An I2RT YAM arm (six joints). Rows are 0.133 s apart.
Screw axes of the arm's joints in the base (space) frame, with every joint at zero. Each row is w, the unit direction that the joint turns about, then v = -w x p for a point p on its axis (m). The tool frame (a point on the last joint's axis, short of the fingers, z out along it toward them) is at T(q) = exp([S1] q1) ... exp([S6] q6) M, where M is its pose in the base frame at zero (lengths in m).
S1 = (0, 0, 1, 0.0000, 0.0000, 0.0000)
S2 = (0, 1, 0, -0.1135, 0.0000, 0.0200)
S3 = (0, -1, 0, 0.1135, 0.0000, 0.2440)
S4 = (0, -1, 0, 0.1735, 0.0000, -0.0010)
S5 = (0, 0, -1, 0.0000, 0.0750, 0.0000)
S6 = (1, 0, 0, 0.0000, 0.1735, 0.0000)
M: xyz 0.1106 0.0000 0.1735 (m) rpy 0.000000 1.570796 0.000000 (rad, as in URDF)
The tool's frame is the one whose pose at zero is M.
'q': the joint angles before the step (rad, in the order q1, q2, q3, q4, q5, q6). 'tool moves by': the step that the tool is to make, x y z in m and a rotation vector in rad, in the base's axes. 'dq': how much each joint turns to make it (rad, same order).
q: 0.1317, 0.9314, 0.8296, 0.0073, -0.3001, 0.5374
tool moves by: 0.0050, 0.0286, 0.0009, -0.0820, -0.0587, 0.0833
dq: 0.1280, 0.0468, 0.0147, 0.0491, 0.0524, -0.0910
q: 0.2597, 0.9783, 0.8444, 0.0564, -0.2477, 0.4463
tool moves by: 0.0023, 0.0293, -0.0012, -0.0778, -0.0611, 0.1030
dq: 0.1171, 0.0505, 0.0123, 0.0497, 0.0206, -0.0944
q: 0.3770, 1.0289, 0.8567, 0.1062, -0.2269, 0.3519
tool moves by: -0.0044, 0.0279, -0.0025, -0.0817, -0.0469, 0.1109
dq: 0.1104, 0.0363, 0.0129, 0.0104, 0.0062, -0.0960
